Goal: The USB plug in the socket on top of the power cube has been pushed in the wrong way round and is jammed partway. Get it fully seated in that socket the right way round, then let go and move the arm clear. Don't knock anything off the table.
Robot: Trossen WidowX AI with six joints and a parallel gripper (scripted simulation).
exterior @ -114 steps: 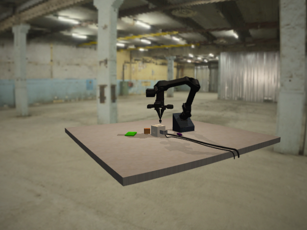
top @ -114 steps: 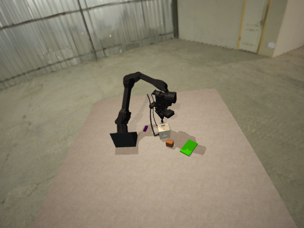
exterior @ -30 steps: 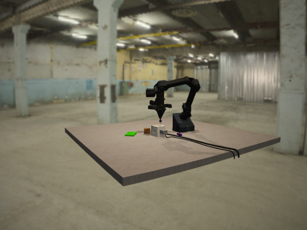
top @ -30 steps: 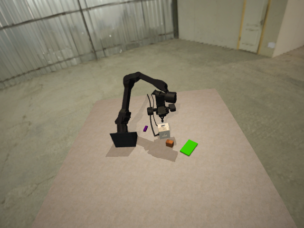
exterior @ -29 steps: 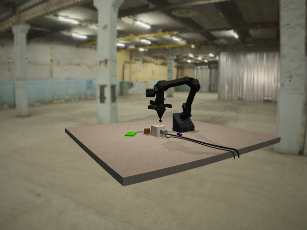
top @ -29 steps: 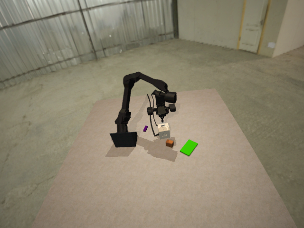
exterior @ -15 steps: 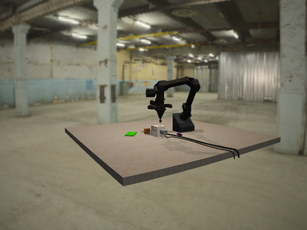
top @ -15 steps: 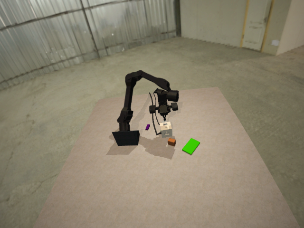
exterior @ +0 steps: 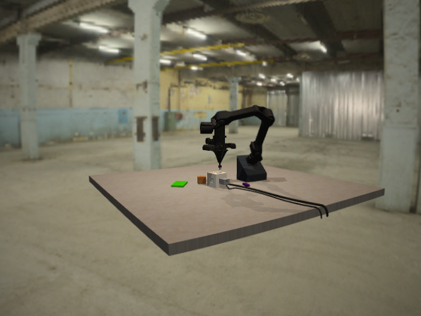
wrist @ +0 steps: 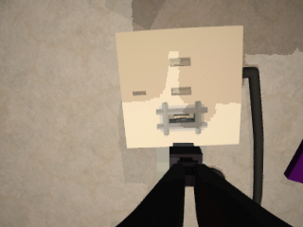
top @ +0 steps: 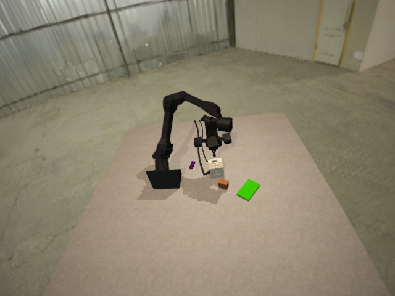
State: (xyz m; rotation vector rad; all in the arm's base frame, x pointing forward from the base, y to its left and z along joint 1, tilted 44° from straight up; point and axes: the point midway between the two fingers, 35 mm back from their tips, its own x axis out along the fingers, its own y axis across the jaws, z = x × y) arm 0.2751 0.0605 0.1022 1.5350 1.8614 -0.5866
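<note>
My gripper tip is 10 mm above the dark USB plug. Also, from my gripper tip: orange block: 120 mm to the right, 110 mm below, 50 mm ahead; small purple piece: 150 mm behind, 130 mm below, 30 mm to the left; green flat card: 180 mm ahead, 140 mm to the right, 130 mm below.
</note>
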